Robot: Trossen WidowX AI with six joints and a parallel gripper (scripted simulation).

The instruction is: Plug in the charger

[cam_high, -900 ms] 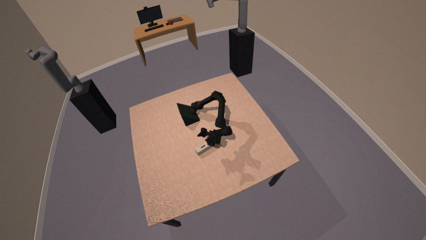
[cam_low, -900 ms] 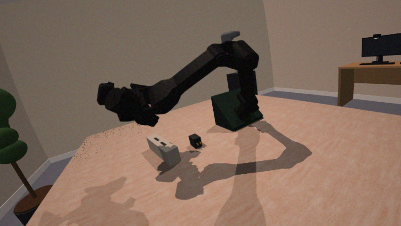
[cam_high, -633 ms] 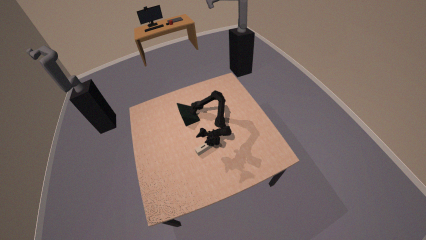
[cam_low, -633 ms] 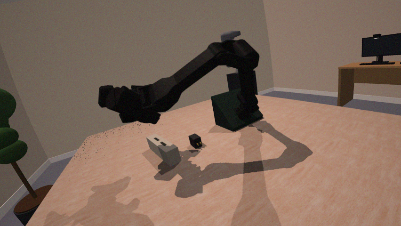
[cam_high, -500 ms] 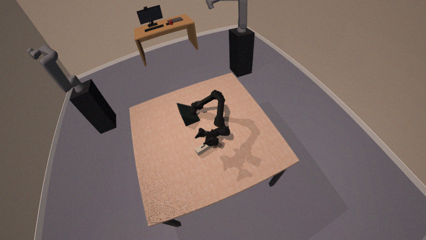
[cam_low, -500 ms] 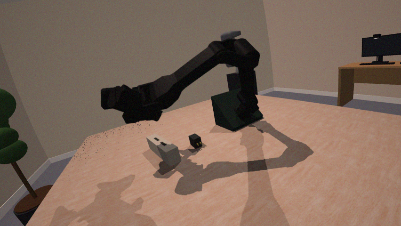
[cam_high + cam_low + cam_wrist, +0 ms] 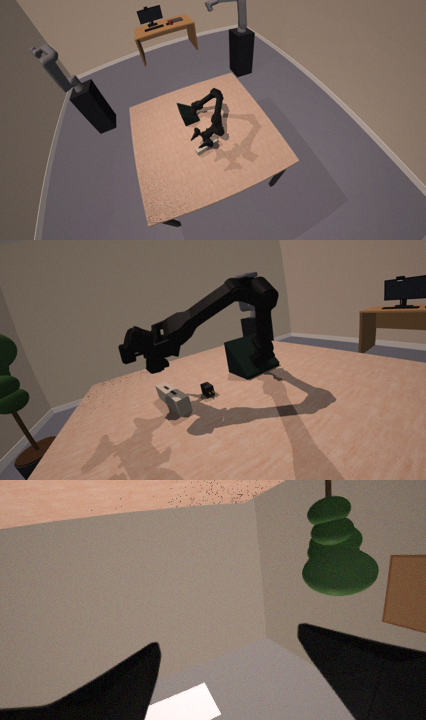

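Right now my gripper tip is 190 mm past the black two-prong charger, 140 mm to the right of it and 200 mm above it.
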